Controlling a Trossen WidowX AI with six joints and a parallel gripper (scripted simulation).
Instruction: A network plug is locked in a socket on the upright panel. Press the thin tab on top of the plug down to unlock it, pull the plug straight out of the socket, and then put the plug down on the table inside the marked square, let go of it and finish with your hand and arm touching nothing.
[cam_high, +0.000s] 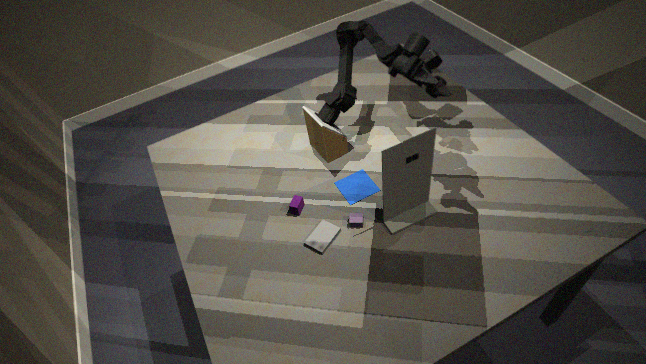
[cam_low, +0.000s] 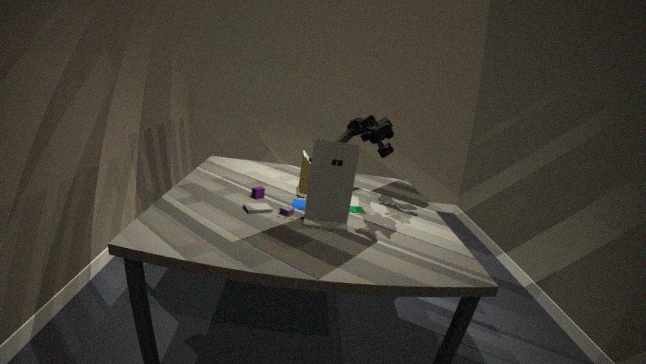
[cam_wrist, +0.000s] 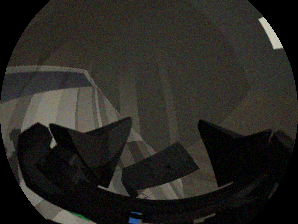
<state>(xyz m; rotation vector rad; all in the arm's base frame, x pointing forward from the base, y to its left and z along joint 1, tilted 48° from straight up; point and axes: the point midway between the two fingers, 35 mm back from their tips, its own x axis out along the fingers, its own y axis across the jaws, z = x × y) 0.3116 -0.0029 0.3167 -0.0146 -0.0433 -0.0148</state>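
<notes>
Right now my gripper tip is 7 cm short of the network plug, 19 cm to the left of it and 10 cm above it. From my gripper tip the other things lie so: blue marked square (11 cm behind, 26 cm to the right, 35 cm below); green flat piece (11 cm behind, 5 cm to the right, 35 cm below); grey upright panel (9 cm ahead, 19 cm to the right, 20 cm below).
</notes>
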